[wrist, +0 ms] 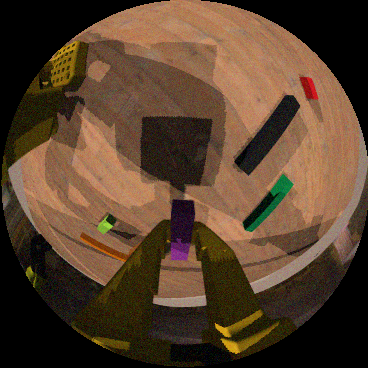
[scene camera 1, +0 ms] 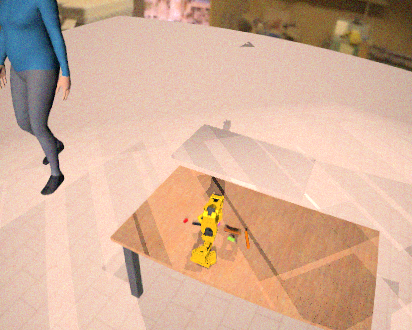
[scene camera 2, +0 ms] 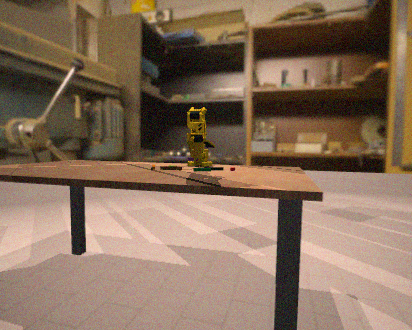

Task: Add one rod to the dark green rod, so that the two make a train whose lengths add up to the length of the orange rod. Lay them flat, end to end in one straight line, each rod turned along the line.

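Frame: origin at the arm's base, x ahead, y left, z up, level; millimetres.
Seen in the pictures: end effector, tool point: (wrist: 171, 227) (scene camera 2: 193, 159); arm's base, origin of the base link: (wrist: 59, 94) (scene camera 1: 205, 254) (scene camera 2: 198, 166).
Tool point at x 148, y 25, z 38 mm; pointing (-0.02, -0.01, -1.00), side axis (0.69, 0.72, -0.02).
Note:
Pixels of each thing's top centre, then the offset from my tool point to it.
- purple rod, middle of its top: (wrist: 179, 244) dx +7, dy +0, dz +6 mm
- dark green rod, middle of its top: (wrist: 269, 208) (scene camera 2: 202, 168) dx +60, dy +52, dz -28 mm
- orange rod, middle of its top: (wrist: 106, 252) (scene camera 2: 153, 165) (scene camera 1: 247, 238) dx +17, dy -155, dz -28 mm
- black rod, middle of its top: (wrist: 275, 131) (scene camera 1: 199, 223) dx +2, dy +79, dz -28 mm
- red rod, middle of its top: (wrist: 312, 87) (scene camera 2: 232, 167) (scene camera 1: 185, 220) dx -9, dy +147, dz -28 mm
- lime green rod, middle of its top: (wrist: 103, 227) (scene camera 1: 231, 238) dx -15, dy -90, dz -28 mm
My gripper (wrist: 182, 231) is shut on the purple rod (wrist: 182, 222); both jaws press on its sides. The rod is held above the table, and a bit of it shows beside the arm in scene camera 1. The dark green rod (wrist: 269, 203) (scene camera 2: 202, 169) lies flat on the table, right of the gripper in the wrist view, partly in shadow. It is hidden by the arm in scene camera 1. The orange rod (scene camera 1: 247, 239) (wrist: 105, 246) (scene camera 2: 153, 168) lies on the other side, partly behind the left jaw in the wrist view.
A black rod (wrist: 268, 135) (scene camera 1: 197, 223) lies beside the dark green one, roughly parallel. A red rod (wrist: 309, 88) (scene camera 1: 185, 220) (scene camera 2: 232, 169) lies past it. A lime green rod (wrist: 105, 224) (scene camera 1: 231, 239) and a brown one (scene camera 1: 232, 229) (scene camera 2: 171, 168) lie near the orange rod.

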